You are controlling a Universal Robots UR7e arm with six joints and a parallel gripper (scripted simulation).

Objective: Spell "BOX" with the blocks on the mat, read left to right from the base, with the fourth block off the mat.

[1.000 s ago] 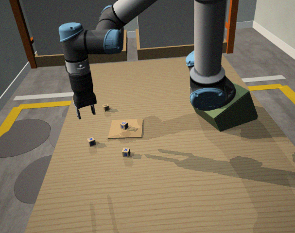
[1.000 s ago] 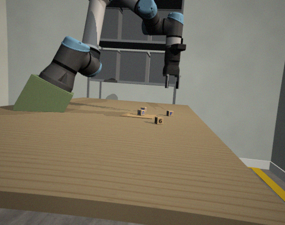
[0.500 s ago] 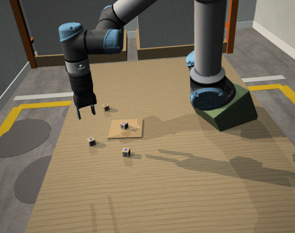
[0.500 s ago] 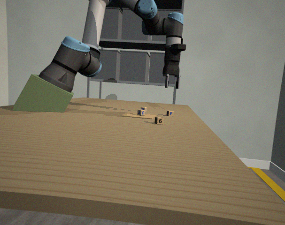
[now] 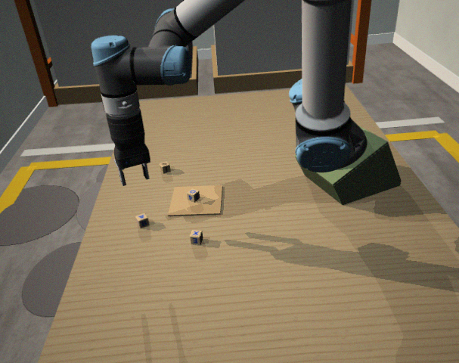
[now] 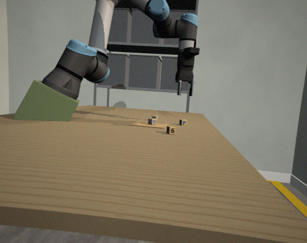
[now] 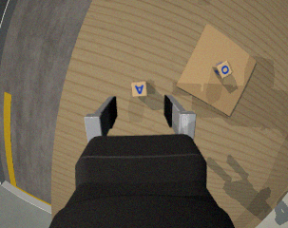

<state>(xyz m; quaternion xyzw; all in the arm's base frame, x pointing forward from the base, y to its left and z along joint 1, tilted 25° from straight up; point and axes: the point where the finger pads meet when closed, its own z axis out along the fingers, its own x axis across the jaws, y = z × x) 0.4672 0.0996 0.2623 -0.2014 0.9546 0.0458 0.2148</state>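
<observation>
My hand is 140 mm above the B block. The rest, counted from my hand: X block (150 mm behind, 140 mm below, 80 mm to the left); O block (140 mm below, 120 mm behind, 100 mm to the right); mat (150 mm below, 130 mm behind, 100 mm to the right).
</observation>
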